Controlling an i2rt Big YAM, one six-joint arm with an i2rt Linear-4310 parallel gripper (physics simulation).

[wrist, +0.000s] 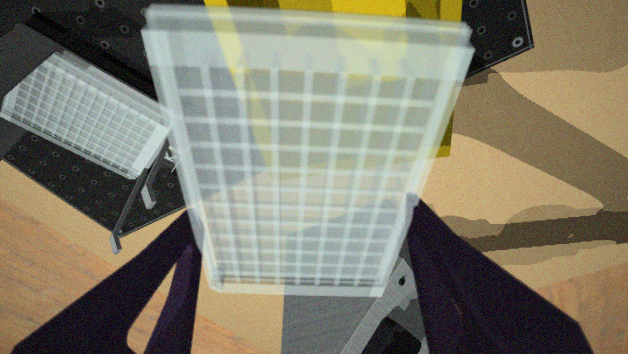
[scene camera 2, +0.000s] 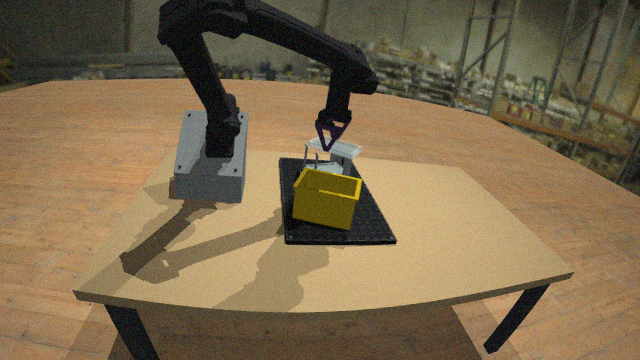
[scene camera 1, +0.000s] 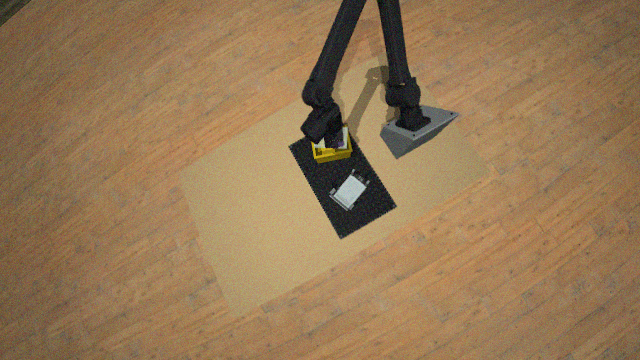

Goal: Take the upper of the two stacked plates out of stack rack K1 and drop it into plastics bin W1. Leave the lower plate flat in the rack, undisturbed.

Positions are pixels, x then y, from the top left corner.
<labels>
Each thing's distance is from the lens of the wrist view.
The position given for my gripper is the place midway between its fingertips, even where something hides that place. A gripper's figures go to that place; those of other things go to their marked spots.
my gripper (wrist: 300, 210): 15 cm
clear plate (wrist: 302, 143): 11 cm
clear plate (wrist: 62, 101): 36 cm
</labels>
